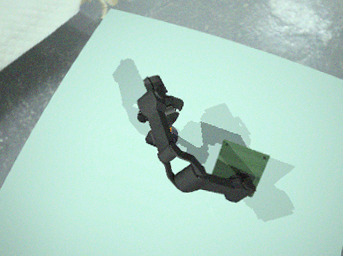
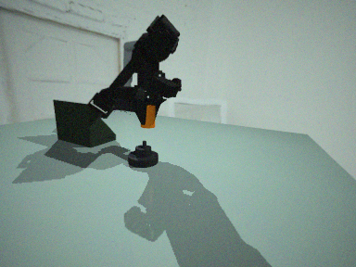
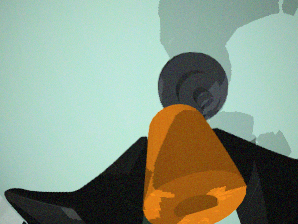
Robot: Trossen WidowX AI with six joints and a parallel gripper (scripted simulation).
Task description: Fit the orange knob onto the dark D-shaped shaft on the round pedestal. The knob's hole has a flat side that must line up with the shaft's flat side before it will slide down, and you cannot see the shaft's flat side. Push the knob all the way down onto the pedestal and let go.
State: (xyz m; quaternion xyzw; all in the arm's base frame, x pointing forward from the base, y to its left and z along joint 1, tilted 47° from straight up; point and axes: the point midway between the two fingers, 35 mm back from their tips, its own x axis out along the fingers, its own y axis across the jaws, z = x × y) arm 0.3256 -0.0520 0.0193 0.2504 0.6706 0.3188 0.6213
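My gripper tip is 7 cm above the dark pedestal, 3 cm to the left of it and 1 cm short of it. The rest, counted from my gripper tip: orange knob: 2 cm above.
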